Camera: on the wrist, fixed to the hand. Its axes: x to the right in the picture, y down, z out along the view.
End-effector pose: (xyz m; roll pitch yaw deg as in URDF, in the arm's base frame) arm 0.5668 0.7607 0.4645 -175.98 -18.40 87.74
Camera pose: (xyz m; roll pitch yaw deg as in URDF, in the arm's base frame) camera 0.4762 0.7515 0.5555 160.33 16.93 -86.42
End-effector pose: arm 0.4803 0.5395 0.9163 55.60 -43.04 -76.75
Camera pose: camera 0.5173 0.4468 0.8350 -76.91 39.36 97.35
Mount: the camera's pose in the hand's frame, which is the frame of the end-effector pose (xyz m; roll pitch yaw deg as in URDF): 0.0166 -0.0963 -0.0838 -17.51 1.77 174.52
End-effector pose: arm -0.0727 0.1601 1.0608 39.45 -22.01 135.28
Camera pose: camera -0.1023 0.2191 0.9503 -58.91 19.80 -50.41
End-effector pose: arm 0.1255 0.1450 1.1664 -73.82 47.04 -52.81
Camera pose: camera 0.0774 0.0308 1.2014 56.23 -41.28 127.42
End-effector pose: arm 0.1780 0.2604 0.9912 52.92 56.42 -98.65
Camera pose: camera 0.2013 0.3549 0.9069 -62.47 -59.40 72.06
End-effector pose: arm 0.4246 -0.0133 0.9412 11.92 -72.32 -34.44
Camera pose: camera 0.4653 -0.1345 0.9261 -47.31 72.02 126.70
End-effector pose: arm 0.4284 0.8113 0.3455 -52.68 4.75 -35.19
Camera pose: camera 0.3716 0.6984 0.3698 35.32 0.68 142.90
